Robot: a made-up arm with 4 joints.
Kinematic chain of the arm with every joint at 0, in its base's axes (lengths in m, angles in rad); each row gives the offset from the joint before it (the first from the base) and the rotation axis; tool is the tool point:
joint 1: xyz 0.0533 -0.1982 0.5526 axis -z
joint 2: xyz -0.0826 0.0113 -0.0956 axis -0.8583 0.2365 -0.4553
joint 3: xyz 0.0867 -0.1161 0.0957 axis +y
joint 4: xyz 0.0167 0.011 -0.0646 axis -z
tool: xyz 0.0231 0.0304 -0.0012
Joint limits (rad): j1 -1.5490..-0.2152 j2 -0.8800..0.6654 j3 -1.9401..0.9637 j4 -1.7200..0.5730
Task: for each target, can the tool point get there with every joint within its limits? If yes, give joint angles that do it. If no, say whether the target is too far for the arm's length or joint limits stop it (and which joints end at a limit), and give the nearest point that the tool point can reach.
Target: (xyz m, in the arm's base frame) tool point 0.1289 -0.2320 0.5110
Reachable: yes | joints -0.5073 0.3212 -0.3152 -0.1766
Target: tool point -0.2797 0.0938 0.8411
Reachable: no: too far | nearest point 0.0694 -0.1403 0.6327 | short by 0.469 m
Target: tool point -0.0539 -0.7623 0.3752
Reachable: no: too far | nearest point 0.0359 -0.2965 0.4797 | short by 0.486 m
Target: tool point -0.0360 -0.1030 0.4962
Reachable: no: joint limits stop it (at a limit: joint 1, joint 2) | nearest point 0.0801 -0.1305 0.4821 | short by 0.120 m
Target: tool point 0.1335 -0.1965 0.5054
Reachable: yes | joints -0.8509 -0.0857 -0.8612 -1.1788
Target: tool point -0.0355 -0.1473 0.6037
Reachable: no: joint limits stop it (at a limit: joint 1, joint 2, joint 3) | nearest point 0.0672 -0.1358 0.6162 | short by 0.104 m
